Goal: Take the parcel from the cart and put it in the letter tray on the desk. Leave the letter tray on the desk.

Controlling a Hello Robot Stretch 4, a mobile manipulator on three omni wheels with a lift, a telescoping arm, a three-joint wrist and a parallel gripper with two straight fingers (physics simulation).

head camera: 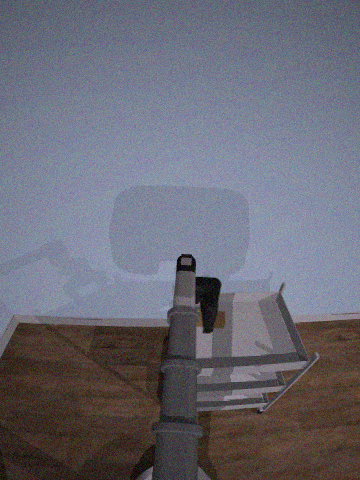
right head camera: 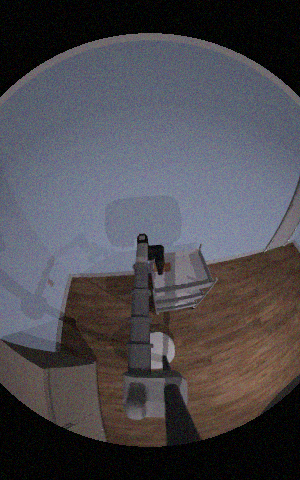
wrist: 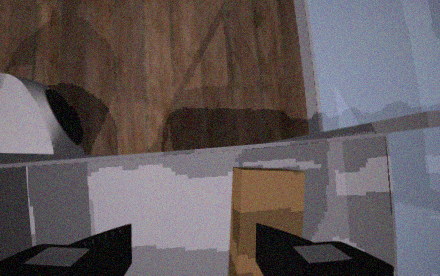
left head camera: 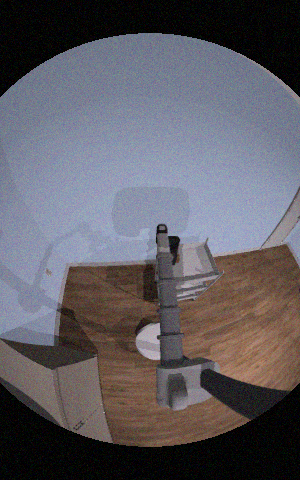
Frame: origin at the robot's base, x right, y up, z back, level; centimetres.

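Seen in the pictures: gripper, fingertip midpoint: (wrist: 194, 243); robot's base at its link origin: (right head camera: 153, 348) (left head camera: 155, 339).
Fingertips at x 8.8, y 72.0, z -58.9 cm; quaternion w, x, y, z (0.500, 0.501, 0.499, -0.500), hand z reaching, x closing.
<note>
Pixels of each thing's top centre, then the offset from my fingertips to it. "spot": a spot on its surface instead. Level surfaces: height alone.
- orange-brown box at its top centre: (wrist: 270, 251) (head camera: 209, 315) (right head camera: 161, 265) dy -3.3, dx +2.0, dz -6.0 cm
- grey-white cart at a spot on its surface: (head camera: 250, 361) (right head camera: 184, 285) spot: dy -8.5, dx +17.9, dz +10.8 cm
- wooden floor at its surface level: dy -74.8 cm
- furniture at a spot on its surface: (left head camera: 77, 390) spot: dy -13.8, dx -66.6, dz +106.1 cm
The parcel, an orange-brown box (head camera: 218, 319) (right head camera: 166, 267) (wrist: 269, 192), lies in the top tray of the grey-white cart (head camera: 250, 361) (left head camera: 197, 276) (right head camera: 182, 287), towards its left end in the head view. My gripper (head camera: 208, 328) (right head camera: 160, 271) (wrist: 194, 243) is open, with nothing between its fingers. It hangs over the cart's top tray beside and partly over the parcel. In the wrist view the parcel is right of centre, and the right finger covers part of its lower end. The arm hides the cart's left side in the head view. The desk and the letter tray cannot be made out.
A pale wall (head camera: 180, 125) stands behind the cart. A white round object (left head camera: 148, 341) (right head camera: 163, 350) (wrist: 22, 115) is on the wooden floor (head camera: 90, 390) in front of the cart. A beige boxy piece of furniture (left head camera: 77, 390) (right head camera: 72, 392) stands at the lower left.
</note>
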